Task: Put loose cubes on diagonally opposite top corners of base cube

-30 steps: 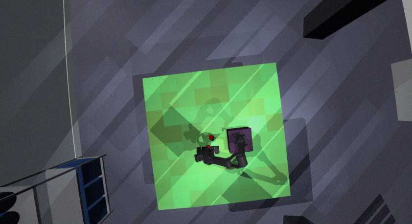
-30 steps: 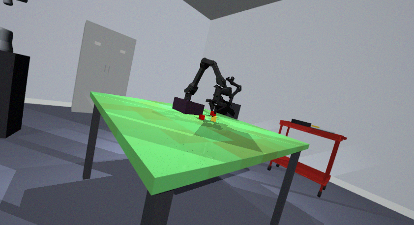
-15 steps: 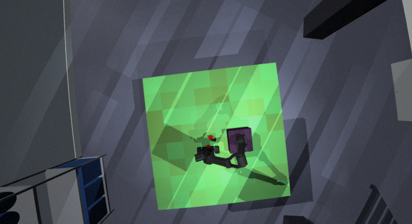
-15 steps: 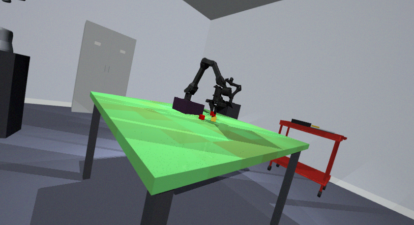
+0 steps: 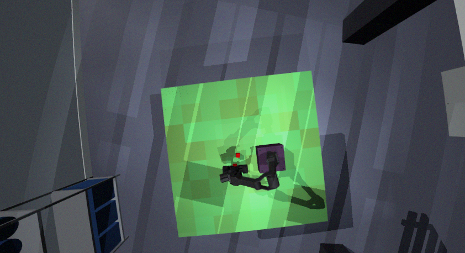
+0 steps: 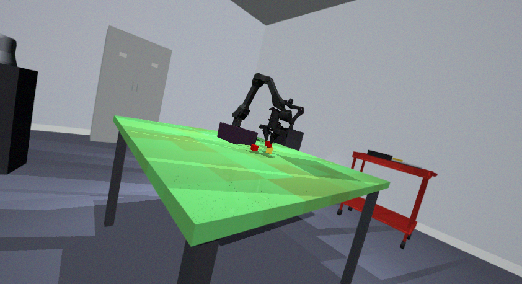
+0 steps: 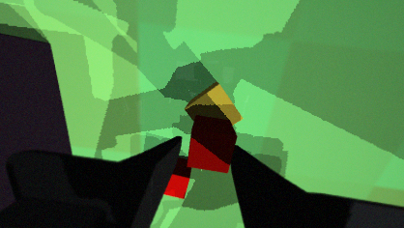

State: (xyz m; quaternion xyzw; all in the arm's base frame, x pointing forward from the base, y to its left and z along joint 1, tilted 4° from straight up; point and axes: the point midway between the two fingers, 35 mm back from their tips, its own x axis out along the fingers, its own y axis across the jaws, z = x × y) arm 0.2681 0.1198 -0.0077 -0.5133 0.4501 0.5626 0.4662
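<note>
The yellow base cube lies 2 cm to the left of my gripper tip and 4 cm below it.
</note>
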